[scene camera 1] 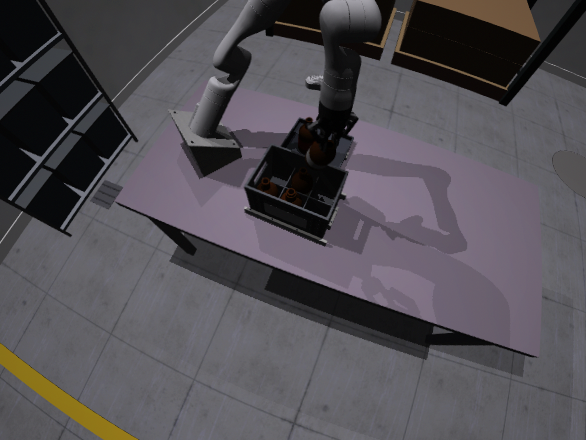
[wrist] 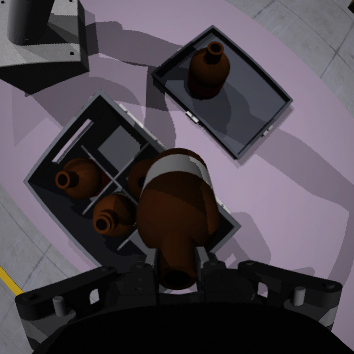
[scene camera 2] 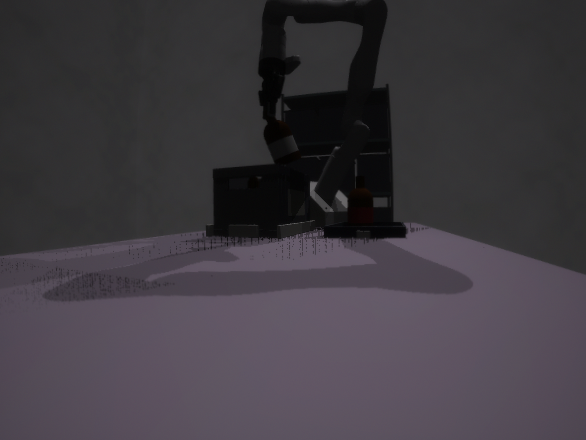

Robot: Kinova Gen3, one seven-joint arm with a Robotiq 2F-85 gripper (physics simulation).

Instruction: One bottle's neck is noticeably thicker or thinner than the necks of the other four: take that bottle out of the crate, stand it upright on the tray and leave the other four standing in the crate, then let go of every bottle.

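Places are measured from the arm's base along level axes (x ahead, y left, z up), in centimetres.
Where they show: gripper, between the fingertips: (scene camera 1: 328,148) (wrist: 176,259) (scene camera 2: 268,118); arm's base, origin of its link: (scene camera 1: 202,130) (wrist: 25,29) (scene camera 2: 324,193).
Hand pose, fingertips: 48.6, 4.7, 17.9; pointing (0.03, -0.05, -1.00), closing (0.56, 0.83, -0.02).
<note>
Things, the pixels of their top centre, and the offset from my fingertips, as dx, dy, dz. Level surfaces: height alone.
- crate, centre of its top: (wrist: 119,204) (scene camera 2: 266,172) (scene camera 1: 297,178) -6.0, -4.9, -13.8
- dark tray, centre of its top: (wrist: 225,83) (scene camera 2: 368,223) (scene camera 1: 317,142) -14.1, +22.8, -28.8
- pink table, height of its surface: dz -31.4
My gripper (scene camera 1: 328,138) (scene camera 2: 270,117) (wrist: 176,259) is shut on the neck of a brown bottle (scene camera 1: 321,153) (scene camera 2: 281,140) (wrist: 175,205) with a white label. This bottle hangs tilted above the crate (scene camera 1: 285,216) (scene camera 2: 250,207) (wrist: 55,210), its base swung towards the tray side. Another brown bottle (scene camera 1: 305,141) (scene camera 2: 360,202) (wrist: 209,70) stands upright on the dark tray (scene camera 2: 342,231) (wrist: 255,110). Three bottles show in the crate: one (scene camera 1: 268,187) (wrist: 82,177), a second (scene camera 1: 291,196) (wrist: 117,215), and a third (scene camera 1: 302,180) (wrist: 137,176) partly hidden by the held bottle in the wrist view.
The crate has thin dividers and stands beside the tray on the pink table (scene camera 1: 480,210) (scene camera 2: 300,350). The arm's grey base mount (scene camera 1: 210,155) (wrist: 45,55) stands near both. A dark shelf rack stands behind the table in the second scene view.
</note>
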